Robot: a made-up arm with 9 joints. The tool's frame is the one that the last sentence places.
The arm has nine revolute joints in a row. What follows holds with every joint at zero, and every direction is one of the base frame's.
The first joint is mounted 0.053 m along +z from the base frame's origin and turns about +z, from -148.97 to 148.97 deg.
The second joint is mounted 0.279 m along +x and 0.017 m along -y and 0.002 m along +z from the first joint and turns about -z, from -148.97 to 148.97 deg.
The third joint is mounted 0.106 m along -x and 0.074 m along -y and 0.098 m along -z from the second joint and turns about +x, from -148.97 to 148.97 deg.
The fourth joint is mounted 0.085 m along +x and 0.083 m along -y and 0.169 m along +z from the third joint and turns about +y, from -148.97 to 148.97 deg.
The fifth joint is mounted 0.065 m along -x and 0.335 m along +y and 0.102 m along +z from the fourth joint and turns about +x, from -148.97 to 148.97 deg.
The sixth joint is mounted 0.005 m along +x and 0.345 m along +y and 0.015 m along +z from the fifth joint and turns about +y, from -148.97 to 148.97 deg.
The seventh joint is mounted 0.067 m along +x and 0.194 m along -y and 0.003 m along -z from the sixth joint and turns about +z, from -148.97 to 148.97 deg.
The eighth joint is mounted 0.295 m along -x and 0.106 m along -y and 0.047 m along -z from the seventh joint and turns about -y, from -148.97 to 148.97 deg.
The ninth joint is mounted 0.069 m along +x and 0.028 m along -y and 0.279 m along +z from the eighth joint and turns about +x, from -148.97 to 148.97 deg.
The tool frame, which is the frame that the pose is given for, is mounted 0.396 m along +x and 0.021 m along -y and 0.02 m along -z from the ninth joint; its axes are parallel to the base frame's.
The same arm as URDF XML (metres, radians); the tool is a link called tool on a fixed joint. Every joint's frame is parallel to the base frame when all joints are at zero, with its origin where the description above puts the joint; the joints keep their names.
<robot name="arm">
  <link name="base_link"/>
  <link name="link1"/>
  <link name="link2"/>
  <link name="link3"/>
  <link name="link4"/>
  <link name="link5"/>
  <link name="link6"/>
  <link name="link7"/>
  <link name="link8"/>
  <link name="link9"/>
  <link name="tool"/>
  <joint name="joint 1" type="revolute">
    <parent link="base_link"/>
    <child link="link1"/>
    <origin xyz="0 0 0.053" rpy="0 0 0"/>
    <axis xyz="0 0 1"/>
    <limit lower="-2.6" upper="2.6"/>
  </joint>
  <joint name="joint 2" type="revolute">
    <parent link="link1"/>
    <child link="link2"/>
    <origin xyz="0.279 -0.017 0.002" rpy="0 0 0"/>
    <axis xyz="0 0 -1"/>
    <limit lower="-2.6" upper="2.6"/>
  </joint>
  <joint name="joint 3" type="revolute">
    <parent link="link2"/>
    <child link="link3"/>
    <origin xyz="-0.106 -0.074 -0.098" rpy="0 0 0"/>
    <axis xyz="1 0 0"/>
    <limit lower="-2.6" upper="2.6"/>
  </joint>
  <joint name="joint 4" type="revolute">
    <parent link="link3"/>
    <child link="link4"/>
    <origin xyz="0.085 -0.083 0.169" rpy="0 0 0"/>
    <axis xyz="0 1 0"/>
    <limit lower="-2.6" upper="2.6"/>
  </joint>
  <joint name="joint 5" type="revolute">
    <parent link="link4"/>
    <child link="link5"/>
    <origin xyz="-0.065 0.335 0.102" rpy="0 0 0"/>
    <axis xyz="1 0 0"/>
    <limit lower="-2.6" upper="2.6"/>
  </joint>
  <joint name="joint 6" type="revolute">
    <parent link="link5"/>
    <child link="link6"/>
    <origin xyz="0.005 0.345 0.015" rpy="0 0 0"/>
    <axis xyz="0 1 0"/>
    <limit lower="-2.6" upper="2.6"/>
  </joint>
  <joint name="joint 7" type="revolute">
    <parent link="link6"/>
    <child link="link7"/>
    <origin xyz="0.067 -0.194 -0.003" rpy="0 0 0"/>
    <axis xyz="0 0 1"/>
    <limit lower="-2.6" upper="2.6"/>
  </joint>
  <joint name="joint 8" type="revolute">
    <parent link="link7"/>
    <child link="link8"/>
    <origin xyz="-0.295 -0.106 -0.047" rpy="0 0 0"/>
    <axis xyz="0 -1 0"/>
    <limit lower="-2.6" upper="2.6"/>
  </joint>
  <joint name="joint 9" type="revolute">
    <parent link="link8"/>
    <child link="link9"/>
    <origin xyz="0.069 -0.028 0.279" rpy="0 0 0"/>
    <axis xyz="1 0 0"/>
    <limit lower="-2.6" upper="2.6"/>
  </joint>
  <joint name="tool_fixed" type="fixed">
    <parent link="link9"/>
    <child link="tool"/>
    <origin xyz="0.396 -0.021 -0.02" rpy="0 0 0"/>
  </joint>
</robot>

